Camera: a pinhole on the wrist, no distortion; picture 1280 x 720 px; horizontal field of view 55.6 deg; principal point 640.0 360.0 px. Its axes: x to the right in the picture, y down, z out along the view. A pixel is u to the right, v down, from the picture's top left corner.
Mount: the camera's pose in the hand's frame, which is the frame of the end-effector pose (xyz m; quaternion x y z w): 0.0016 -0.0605 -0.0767 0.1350 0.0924 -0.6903 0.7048
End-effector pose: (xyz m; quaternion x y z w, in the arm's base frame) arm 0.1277 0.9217 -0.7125 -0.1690 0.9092 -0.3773 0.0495
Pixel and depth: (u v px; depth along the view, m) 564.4 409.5 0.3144
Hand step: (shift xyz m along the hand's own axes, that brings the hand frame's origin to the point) -0.0038 -0.1417 0.2279
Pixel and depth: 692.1 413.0 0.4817
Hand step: -0.0038 -0.2330 0.3740
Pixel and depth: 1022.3 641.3 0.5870
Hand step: 0.1099 -0.4209 0.4289
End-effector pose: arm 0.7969 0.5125 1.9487 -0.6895 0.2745 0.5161 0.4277
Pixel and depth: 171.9 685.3 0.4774
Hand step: 0.0970 -0.0364 0.4415
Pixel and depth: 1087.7 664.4 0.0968
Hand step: 0.0215 -0.1249 0.0051
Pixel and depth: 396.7 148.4 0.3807
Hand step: -0.0883 -0.1099 0.3036
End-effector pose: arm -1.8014 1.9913 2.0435 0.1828 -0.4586 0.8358 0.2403
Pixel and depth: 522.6 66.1 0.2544
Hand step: -0.0749 -0.1187 0.1680
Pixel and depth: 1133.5 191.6 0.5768
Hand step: -0.1036 -0.4670 0.3900
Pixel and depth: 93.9 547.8 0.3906
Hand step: 0.0347 -0.0174 0.3524
